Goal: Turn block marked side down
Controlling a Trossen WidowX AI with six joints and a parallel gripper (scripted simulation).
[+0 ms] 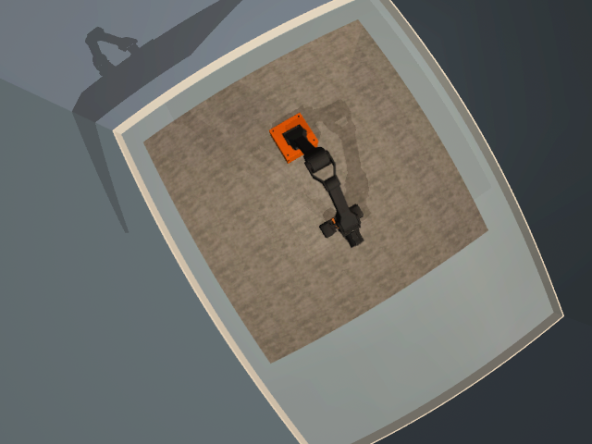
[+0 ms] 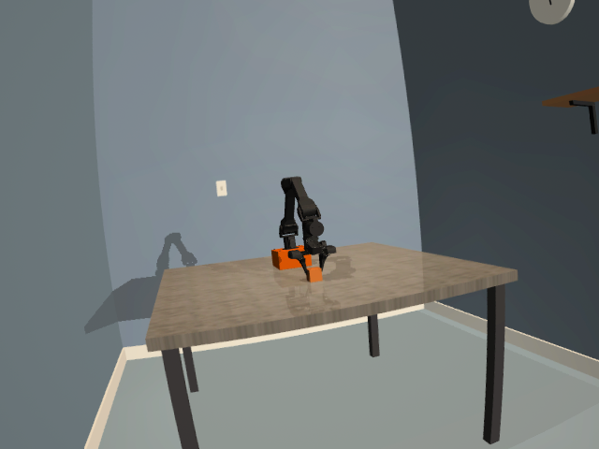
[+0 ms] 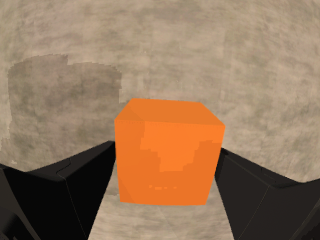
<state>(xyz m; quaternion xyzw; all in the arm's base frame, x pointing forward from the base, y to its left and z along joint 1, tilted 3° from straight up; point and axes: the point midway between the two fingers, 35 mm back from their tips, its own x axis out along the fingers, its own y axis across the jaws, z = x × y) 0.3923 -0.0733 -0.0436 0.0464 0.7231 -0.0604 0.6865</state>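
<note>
My gripper tip is 10 mm past the orange block and 10 mm above it.
</note>
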